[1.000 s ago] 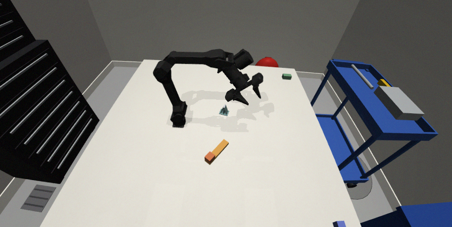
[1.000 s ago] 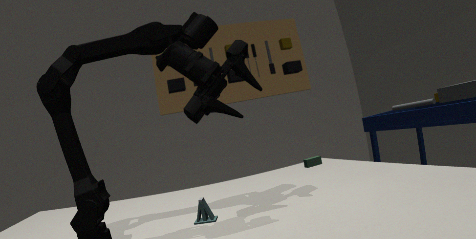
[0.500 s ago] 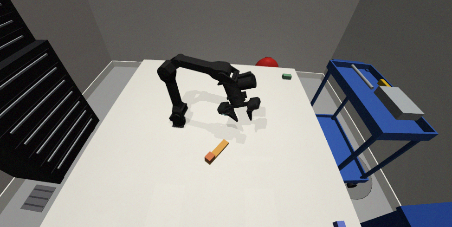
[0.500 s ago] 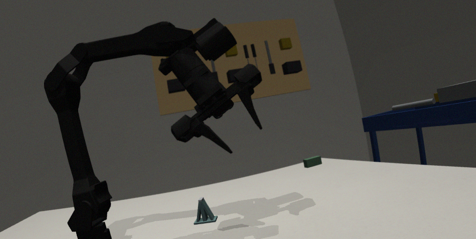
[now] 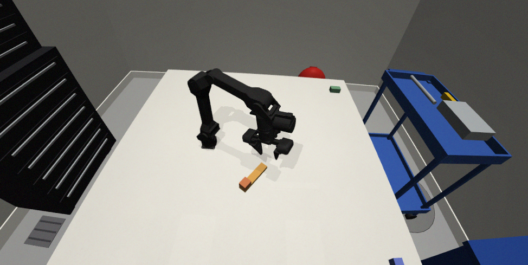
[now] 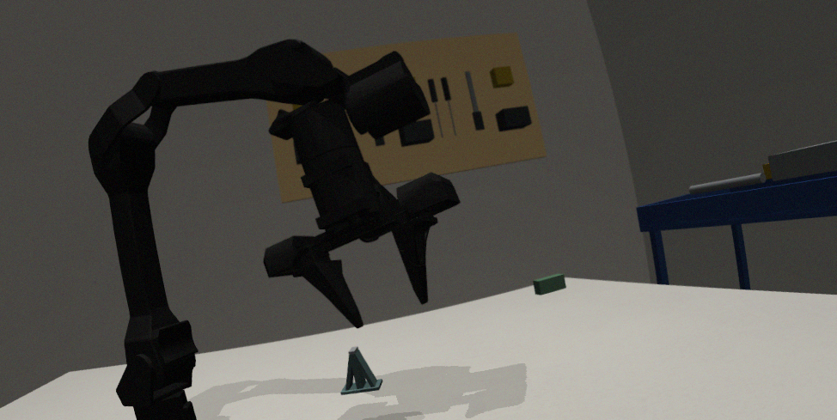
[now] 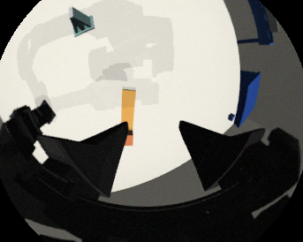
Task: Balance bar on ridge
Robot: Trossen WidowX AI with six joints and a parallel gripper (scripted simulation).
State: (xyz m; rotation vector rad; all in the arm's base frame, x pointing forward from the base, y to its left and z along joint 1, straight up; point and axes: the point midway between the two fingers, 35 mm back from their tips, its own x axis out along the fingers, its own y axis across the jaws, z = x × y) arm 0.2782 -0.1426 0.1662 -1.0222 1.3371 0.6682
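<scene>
The orange bar is 11 cm below my gripper tip, 7 cm behind it and 4 cm to the right of it. The rest, counted from my gripper tip: green block: 65 cm to the left, 46 cm ahead, 12 cm below; then blue block: 46 cm ahead, 35 cm to the right, 12 cm below.
</scene>
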